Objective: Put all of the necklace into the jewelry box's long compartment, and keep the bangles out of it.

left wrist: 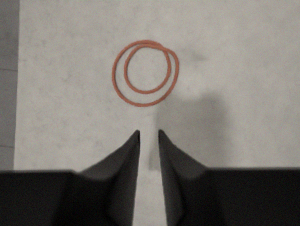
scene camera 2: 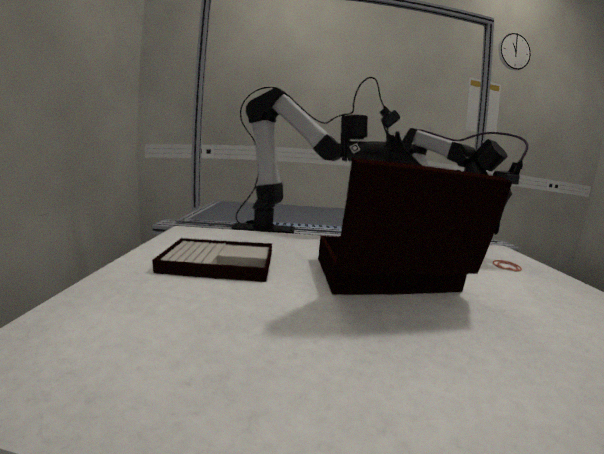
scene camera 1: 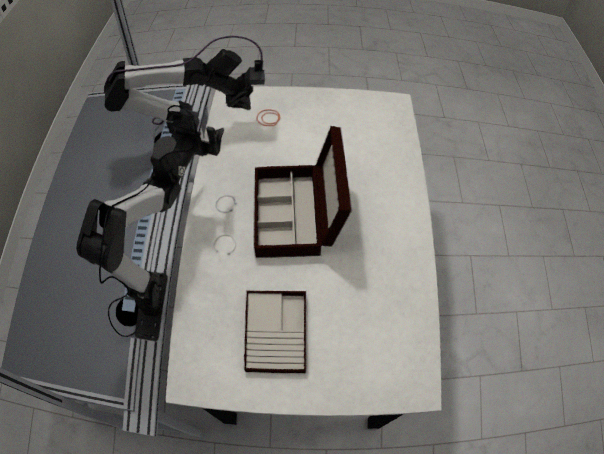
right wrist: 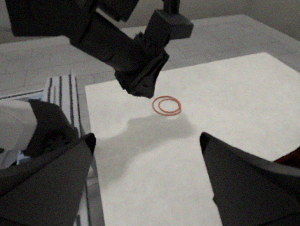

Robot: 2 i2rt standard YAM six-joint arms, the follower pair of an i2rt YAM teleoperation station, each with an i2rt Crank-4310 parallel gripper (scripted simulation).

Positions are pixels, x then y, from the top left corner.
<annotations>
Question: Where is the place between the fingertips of the left gripper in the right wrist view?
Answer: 150, 94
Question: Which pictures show the divided tray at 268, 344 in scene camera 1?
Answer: Scene camera 2 and scene camera 1 only.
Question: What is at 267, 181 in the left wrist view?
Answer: The left gripper.
</annotations>
